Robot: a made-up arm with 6 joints. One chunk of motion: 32 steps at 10 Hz.
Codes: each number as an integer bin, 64 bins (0 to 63) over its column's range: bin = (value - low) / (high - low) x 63, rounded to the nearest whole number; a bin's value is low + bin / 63 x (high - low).
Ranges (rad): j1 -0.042..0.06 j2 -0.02..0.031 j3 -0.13..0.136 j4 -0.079..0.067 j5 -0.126..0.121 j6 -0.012..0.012
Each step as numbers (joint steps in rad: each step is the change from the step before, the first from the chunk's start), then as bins.
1 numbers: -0.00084 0.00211 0.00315 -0.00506 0.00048 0.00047
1 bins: 25 27 32 32 32 33
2 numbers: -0.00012 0.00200 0.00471 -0.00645 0.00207 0.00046
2 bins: 26 27 32 31 33 33
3 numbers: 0.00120 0.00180 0.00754 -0.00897 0.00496 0.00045
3 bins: 27 27 33 30 33 33
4 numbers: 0.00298 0.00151 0.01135 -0.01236 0.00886 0.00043
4 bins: 28 27 33 29 34 33
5 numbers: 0.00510 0.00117 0.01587 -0.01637 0.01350 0.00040
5 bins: 29 26 35 27 36 33
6 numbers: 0.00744 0.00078 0.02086 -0.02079 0.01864 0.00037
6 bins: 31 26 36 25 37 32
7 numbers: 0.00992 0.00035 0.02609 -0.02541 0.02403 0.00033
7 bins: 32 25 37 23 38 32
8 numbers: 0.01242 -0.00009 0.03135 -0.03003 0.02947 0.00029
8 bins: 34 25 38 21 40 32
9 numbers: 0.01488 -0.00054 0.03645 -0.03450 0.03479 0.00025
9 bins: 35 24 39 19 41 32
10 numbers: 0.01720 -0.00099 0.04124 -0.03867 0.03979 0.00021
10 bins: 37 23 41 17 42 32
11 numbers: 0.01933 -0.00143 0.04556 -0.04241 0.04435 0.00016
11 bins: 38 23 42 16 43 32
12 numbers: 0.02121 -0.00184 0.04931 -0.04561 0.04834 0.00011
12 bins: 39 22 42 14 44 32
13 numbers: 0.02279 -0.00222 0.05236 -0.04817 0.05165 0.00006
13 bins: 40 22 43 13 45 32
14 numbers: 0.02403 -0.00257 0.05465 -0.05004 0.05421 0.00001
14 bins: 41 22 44 12 46 32
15 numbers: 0.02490 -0.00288 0.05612 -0.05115 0.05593 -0.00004
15 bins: 41 21 44 12 46 31
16 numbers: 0.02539 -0.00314 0.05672 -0.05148 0.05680 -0.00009
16 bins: 42 21 44 12 47 31
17 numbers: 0.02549 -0.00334 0.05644 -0.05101 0.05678 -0.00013
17 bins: 42 21 44 12 47 31
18 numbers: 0.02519 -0.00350 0.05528 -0.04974 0.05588 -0.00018
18 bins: 41 20 44 13 46 31
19 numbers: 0.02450 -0.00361 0.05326 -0.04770 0.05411 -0.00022
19 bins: 41 20 43 14 46 31
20 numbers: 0.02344 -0.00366 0.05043 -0.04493 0.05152 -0.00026
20 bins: 40 20 43 15 45 31
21 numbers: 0.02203 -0.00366 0.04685 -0.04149 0.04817 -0.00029
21 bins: 40 20 42 16 44 31
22 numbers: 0.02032 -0.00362 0.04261 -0.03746 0.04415 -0.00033
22 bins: 38 20 41 18 43 31
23 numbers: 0.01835 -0.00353 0.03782 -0.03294 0.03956 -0.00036
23 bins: 37 20 40 20 42 31
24 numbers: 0.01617 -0.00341 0.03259 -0.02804 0.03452 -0.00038
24 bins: 36 20 39 22 41 31
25 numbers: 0.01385 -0.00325 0.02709 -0.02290 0.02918 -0.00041
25 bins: 34 21 37 24 40 30
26 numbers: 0.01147 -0.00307 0.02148 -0.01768 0.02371 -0.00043
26 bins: 33 21 36 26 38 30
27 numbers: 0.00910 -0.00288 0.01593 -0.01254 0.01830 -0.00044
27 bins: 32 21 35 29 37 30
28 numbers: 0.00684 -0.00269 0.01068 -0.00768 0.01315 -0.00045
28 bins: 30 21 33 31 35 30
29 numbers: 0.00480 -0.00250 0.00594 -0.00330 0.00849 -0.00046
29 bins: 29 22 32 33 34 30
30 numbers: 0.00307 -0.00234 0.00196 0.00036 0.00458 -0.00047
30 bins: 28 22 31 34 33 30
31 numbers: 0.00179 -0.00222 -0.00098 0.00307 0.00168 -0.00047
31 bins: 27 22 31 35 33 30
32 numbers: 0.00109 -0.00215 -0.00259 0.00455 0.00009 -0.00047
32 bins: 27 22 30 36 32 30
